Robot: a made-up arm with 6 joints. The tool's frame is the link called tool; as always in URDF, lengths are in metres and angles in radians. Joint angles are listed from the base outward. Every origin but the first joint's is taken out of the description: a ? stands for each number. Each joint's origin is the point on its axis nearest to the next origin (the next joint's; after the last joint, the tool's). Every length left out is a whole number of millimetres.
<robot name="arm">
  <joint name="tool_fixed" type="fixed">
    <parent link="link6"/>
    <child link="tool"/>
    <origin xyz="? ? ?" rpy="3.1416 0 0"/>
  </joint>
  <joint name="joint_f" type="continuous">
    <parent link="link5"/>
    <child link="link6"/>
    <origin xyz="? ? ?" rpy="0 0 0"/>
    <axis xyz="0 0 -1"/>
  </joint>
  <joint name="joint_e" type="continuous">
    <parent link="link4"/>
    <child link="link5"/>
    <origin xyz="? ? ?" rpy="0 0 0"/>
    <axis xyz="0 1 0"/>
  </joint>
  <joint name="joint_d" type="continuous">
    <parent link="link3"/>
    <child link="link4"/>
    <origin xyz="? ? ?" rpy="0 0 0"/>
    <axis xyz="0 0 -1"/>
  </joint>
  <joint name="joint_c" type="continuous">
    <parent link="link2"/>
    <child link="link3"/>
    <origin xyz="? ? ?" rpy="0 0 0"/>
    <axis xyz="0 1 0"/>
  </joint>
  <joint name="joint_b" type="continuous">
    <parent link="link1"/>
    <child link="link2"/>
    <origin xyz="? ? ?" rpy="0 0 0"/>
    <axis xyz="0 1 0"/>
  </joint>
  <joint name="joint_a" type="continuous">
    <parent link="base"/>
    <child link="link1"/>
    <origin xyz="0 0 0.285" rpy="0 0 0"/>
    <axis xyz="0 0 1"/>
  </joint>
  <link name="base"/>
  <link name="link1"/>
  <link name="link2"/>
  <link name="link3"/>
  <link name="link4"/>
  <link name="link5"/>
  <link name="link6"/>
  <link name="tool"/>
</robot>
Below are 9 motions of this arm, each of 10 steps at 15 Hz.
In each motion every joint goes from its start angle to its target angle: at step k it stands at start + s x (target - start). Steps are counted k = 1, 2, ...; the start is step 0. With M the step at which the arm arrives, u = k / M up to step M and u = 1 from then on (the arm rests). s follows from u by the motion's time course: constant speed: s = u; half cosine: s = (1 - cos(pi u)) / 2; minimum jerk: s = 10 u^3 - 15 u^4 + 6 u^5.
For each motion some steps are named. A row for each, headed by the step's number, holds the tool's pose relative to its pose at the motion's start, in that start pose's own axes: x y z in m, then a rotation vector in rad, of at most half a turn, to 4 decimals.
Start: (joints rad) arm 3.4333 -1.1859 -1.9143 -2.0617 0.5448 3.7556
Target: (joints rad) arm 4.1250 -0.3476 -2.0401 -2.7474 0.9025 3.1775
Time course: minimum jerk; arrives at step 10
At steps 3, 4, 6, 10:
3: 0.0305 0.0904 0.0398 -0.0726 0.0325 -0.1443
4: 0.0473 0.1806 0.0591 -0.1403 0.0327 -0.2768
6: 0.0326 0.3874 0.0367 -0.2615 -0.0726 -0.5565
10: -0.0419 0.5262 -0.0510 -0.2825 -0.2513 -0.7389

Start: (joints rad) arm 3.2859 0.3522 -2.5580 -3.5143 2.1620 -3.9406
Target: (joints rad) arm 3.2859 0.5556 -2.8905 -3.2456 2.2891 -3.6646
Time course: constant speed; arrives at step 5
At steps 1, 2, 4, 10:
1: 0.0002 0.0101 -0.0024 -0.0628 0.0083 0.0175
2: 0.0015 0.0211 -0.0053 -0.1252 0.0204 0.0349
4: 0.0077 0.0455 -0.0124 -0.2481 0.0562 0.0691
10: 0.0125 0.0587 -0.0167 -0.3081 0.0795 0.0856

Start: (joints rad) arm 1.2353 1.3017 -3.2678 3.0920 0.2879 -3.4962
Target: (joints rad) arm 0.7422 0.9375 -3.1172 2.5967 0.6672 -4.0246
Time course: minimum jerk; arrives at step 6
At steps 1, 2, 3, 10:
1: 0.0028 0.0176 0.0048 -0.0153 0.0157 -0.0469
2: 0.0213 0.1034 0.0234 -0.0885 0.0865 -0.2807
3: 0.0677 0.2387 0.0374 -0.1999 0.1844 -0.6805
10: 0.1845 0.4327 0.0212 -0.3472 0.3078 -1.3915

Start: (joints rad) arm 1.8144 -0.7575 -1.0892 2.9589 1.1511 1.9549
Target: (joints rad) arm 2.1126 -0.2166 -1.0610 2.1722 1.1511 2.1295
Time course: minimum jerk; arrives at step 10
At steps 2, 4, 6, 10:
2: 0.0016 -0.0210 -0.0035 0.0445 0.0325 0.0144
4: 0.0185 -0.1131 -0.0281 0.2402 0.1897 0.0920
6: 0.0661 -0.2297 -0.0867 0.5006 0.4413 0.2318
10: 0.1243 -0.3106 -0.1584 0.7079 0.6877 0.3755

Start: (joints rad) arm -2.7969 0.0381 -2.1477 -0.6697 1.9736 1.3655
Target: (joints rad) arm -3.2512 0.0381 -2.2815 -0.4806 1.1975 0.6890
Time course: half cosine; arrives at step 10
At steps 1, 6, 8, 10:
1: 0.0044 -0.0016 -0.0004 0.0159 0.0007 -0.0073
6: 0.1261 -0.0122 -0.0253 0.3941 0.1820 -0.1773
8: 0.1748 0.0012 -0.0432 0.5057 0.3355 -0.2366
10: 0.1926 0.0089 -0.0512 0.5392 0.4047 -0.2582

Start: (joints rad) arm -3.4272 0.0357 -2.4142 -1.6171 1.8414 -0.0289
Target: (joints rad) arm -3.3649 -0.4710 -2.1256 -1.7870 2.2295 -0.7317
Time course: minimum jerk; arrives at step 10
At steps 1, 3, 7, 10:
1: -0.0014 0.0022 0.0006 -0.0004 -0.0031 -0.0039
3: -0.0289 0.0417 0.0110 -0.0036 -0.0591 -0.0743
7: -0.1762 0.1857 0.0660 0.0863 -0.3022 -0.3721
10: -0.2173 0.2124 0.0811 0.1333 -0.3549 -0.4416

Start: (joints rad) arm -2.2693 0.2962 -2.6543 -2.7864 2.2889 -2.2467
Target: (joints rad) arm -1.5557 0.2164 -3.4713 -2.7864 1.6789 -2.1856
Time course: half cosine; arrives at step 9
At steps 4, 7, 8, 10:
4: -0.0608 -0.0285 0.1036 -0.1925 0.3076 0.1239
7: -0.0381 -0.0259 0.2359 -0.3523 0.6640 0.2346
8: -0.0234 -0.0216 0.2571 -0.3743 0.7298 0.2499
10: -0.0175 -0.0199 0.2640 -0.3814 0.7527 0.2547

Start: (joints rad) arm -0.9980 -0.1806 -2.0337 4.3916 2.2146 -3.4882
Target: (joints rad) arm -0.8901 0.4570 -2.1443 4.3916 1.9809 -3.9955
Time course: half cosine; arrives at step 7
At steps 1, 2, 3, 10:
1: -0.0131 0.0111 -0.0141 0.0191 -0.0184 -0.0458
2: -0.0476 0.0450 -0.0536 0.0744 -0.0680 -0.1743
3: -0.0907 0.1015 -0.1105 0.1592 -0.1347 -0.3601
10: -0.1663 0.3187 -0.2714 0.4571 -0.3003 -0.9226

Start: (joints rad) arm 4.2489 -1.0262 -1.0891 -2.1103 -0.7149 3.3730
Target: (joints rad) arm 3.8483 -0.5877 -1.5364 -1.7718 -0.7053 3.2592
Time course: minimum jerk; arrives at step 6
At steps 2, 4, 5, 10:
2: 0.0293 -0.0201 0.0312 0.0074 0.0658 0.0185
4: 0.1307 -0.0524 0.1066 0.0380 0.2556 0.0525
5: 0.1662 -0.0556 0.1237 0.0497 0.3144 0.0575
10: 0.1736 -0.0559 0.1268 0.0522 0.3265 0.0582

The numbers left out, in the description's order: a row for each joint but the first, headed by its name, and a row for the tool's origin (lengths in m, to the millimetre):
tool: 0 0 0
joint_f: 0.107 0 -0.137
joint_e: 0 0 0
joint_d: 0.068 0 -0.301
joint_c: 0.071 0 0.376
joint_b: 0 0 0

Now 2 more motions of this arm.
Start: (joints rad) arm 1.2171 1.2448 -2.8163 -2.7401 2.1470 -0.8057
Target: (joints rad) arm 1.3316 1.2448 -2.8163 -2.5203 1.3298 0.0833
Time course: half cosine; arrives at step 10
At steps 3, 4, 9, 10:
3: 0.0073 0.0193 -0.0264 -0.0788 0.1677 0.1803
4: 0.0097 0.0314 -0.0466 -0.1149 0.2899 0.3051
9: -0.0113 0.0755 -0.1509 -0.0923 0.9059 0.8690
10: -0.0132 0.0769 -0.1551 -0.0850 0.9313 0.8900

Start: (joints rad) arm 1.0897 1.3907 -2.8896 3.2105 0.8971 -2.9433
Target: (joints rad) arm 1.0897 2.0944 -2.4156 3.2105 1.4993 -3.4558
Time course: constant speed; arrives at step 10
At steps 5, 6, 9, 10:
5: -0.1970 0.0684 -0.2962 -0.0402 -0.2853 -0.2892
6: -0.2191 0.0782 -0.3649 -0.0381 -0.3441 -0.3466
9: -0.2472 0.0987 -0.5784 -0.0110 -0.5221 -0.5156
10: -0.2437 0.1023 -0.6499 0.0051 -0.5817 -0.5704

